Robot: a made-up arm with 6 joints. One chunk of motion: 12 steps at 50 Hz.
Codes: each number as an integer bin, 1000 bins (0 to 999) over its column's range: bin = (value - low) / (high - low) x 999, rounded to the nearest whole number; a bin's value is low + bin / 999 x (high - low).
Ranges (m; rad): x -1..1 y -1..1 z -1..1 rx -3.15..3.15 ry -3.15..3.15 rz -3.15..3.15
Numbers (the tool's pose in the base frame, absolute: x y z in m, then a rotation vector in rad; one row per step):
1: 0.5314 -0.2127 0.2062 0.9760 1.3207 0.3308
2: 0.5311 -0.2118 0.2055 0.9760 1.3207 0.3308
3: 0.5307 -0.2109 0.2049 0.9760 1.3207 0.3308
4: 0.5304 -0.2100 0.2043 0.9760 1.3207 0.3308
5: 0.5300 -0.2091 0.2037 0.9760 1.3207 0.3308
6: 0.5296 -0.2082 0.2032 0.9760 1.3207 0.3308
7: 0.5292 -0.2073 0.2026 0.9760 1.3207 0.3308
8: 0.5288 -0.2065 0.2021 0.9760 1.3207 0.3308
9: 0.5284 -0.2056 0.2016 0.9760 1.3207 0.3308
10: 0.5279 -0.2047 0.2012 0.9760 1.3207 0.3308
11: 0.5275 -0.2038 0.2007 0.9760 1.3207 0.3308
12: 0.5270 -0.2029 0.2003 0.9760 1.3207 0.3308
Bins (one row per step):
1: 765 393 602 654 709 552
2: 765 394 602 654 709 552
3: 765 394 602 654 709 552
4: 764 395 602 654 709 552
5: 764 395 601 654 709 552
6: 764 396 601 654 709 552
7: 764 396 601 654 709 552
8: 764 396 600 654 709 552
9: 763 397 600 654 709 552
10: 763 397 600 654 709 552
11: 763 398 600 654 709 552
12: 763 398 600 654 709 552

